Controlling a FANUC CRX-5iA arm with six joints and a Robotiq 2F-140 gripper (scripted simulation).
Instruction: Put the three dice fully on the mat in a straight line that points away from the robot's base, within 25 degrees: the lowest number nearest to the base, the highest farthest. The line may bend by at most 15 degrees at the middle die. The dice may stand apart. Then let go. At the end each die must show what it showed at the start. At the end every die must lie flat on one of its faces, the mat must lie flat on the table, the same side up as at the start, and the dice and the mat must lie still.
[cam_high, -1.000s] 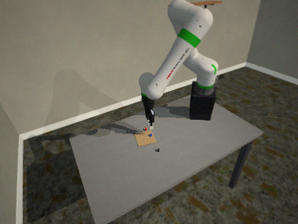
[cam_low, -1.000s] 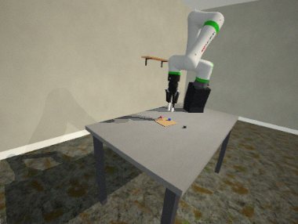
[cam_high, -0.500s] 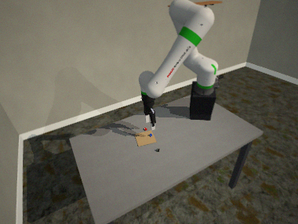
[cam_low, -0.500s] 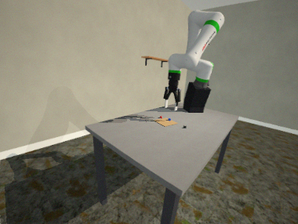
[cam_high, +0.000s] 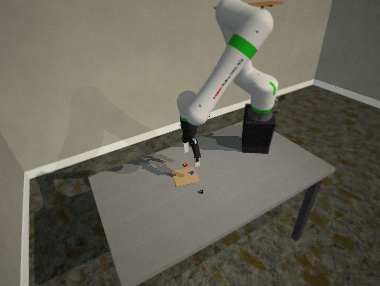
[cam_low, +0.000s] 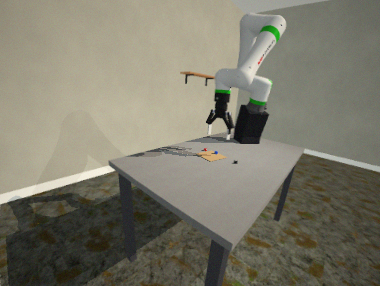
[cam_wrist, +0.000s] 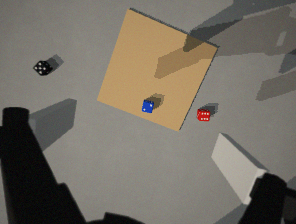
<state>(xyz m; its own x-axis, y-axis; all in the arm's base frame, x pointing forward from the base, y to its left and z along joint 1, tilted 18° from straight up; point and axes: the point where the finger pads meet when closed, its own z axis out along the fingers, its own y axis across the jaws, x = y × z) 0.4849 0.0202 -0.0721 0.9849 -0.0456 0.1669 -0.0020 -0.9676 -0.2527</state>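
Right now my hand is 16 cm to the right of the black die, 12 cm above it and 2 cm short of it. Also, from my hand: blue die 12 cm below; red die 12 cm below, 9 cm to the right, 1 cm ahead; tan mat 13 cm below, 5 cm ahead.
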